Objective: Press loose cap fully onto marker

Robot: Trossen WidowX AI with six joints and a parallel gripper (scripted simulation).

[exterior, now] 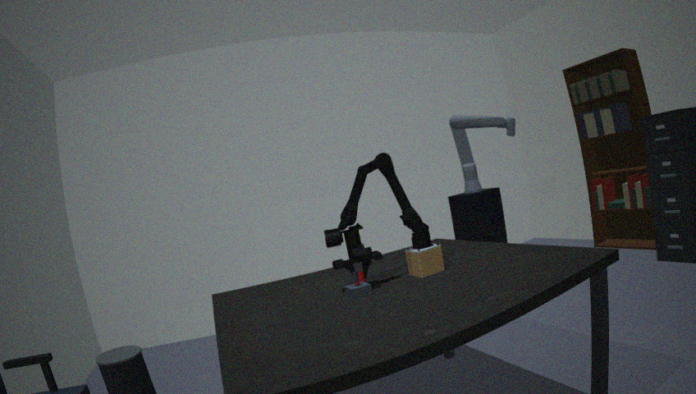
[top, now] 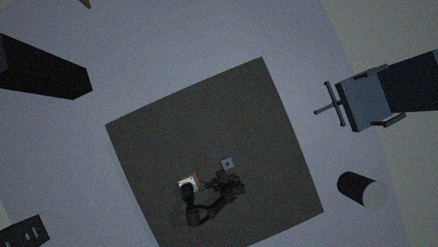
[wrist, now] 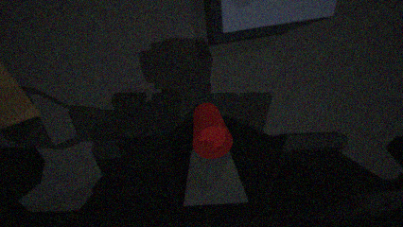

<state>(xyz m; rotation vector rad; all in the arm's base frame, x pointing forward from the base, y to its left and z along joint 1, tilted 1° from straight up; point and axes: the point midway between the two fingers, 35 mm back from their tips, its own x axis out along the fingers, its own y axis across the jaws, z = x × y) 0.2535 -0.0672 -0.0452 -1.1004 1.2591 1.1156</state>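
Right now the grey holder block is 50 mm ahead of my gripper tip, 110 mm to the left of it and 10 mm below it. Also, from my gripper tip: red cap: 10 mm above.
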